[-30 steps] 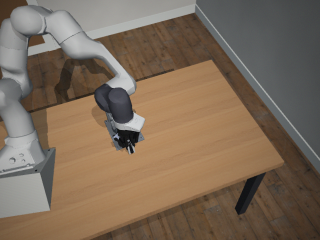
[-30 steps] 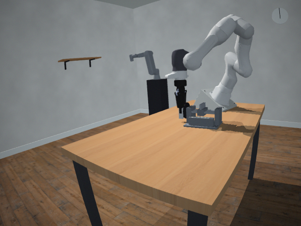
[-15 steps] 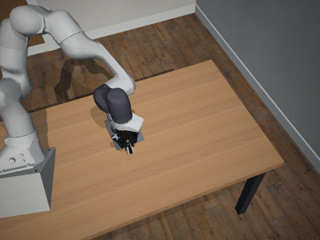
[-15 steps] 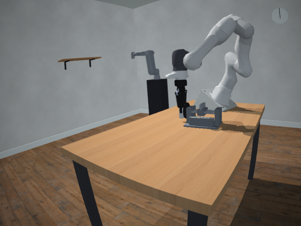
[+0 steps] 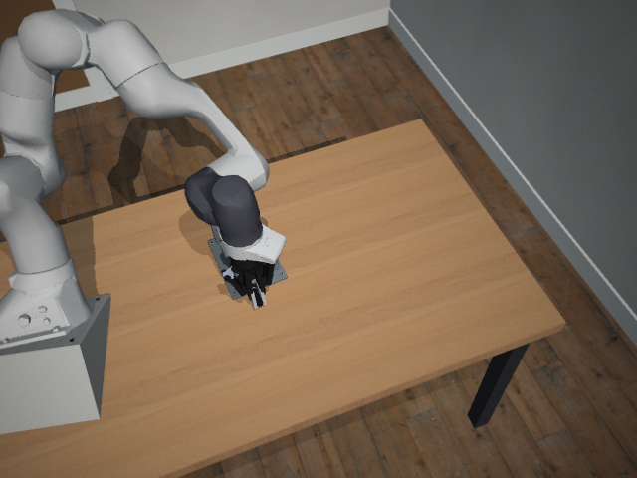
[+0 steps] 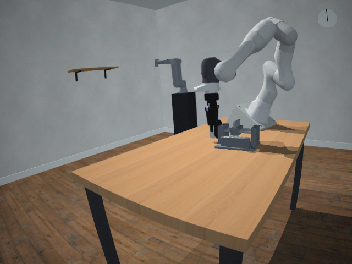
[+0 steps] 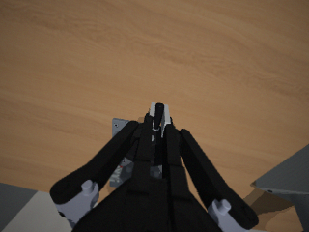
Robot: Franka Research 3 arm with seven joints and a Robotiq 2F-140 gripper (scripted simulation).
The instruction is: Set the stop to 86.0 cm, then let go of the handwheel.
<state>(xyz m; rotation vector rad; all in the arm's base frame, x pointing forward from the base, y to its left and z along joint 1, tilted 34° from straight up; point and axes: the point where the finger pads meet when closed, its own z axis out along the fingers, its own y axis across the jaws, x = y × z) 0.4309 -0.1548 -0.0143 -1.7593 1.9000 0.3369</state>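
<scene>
My gripper is now 2 cm to the right of the black handwheel and 1 cm above it. Also, from my hand: sliding stop block (14 cm to the left, 3 cm above, 2 cm ahead).
</scene>
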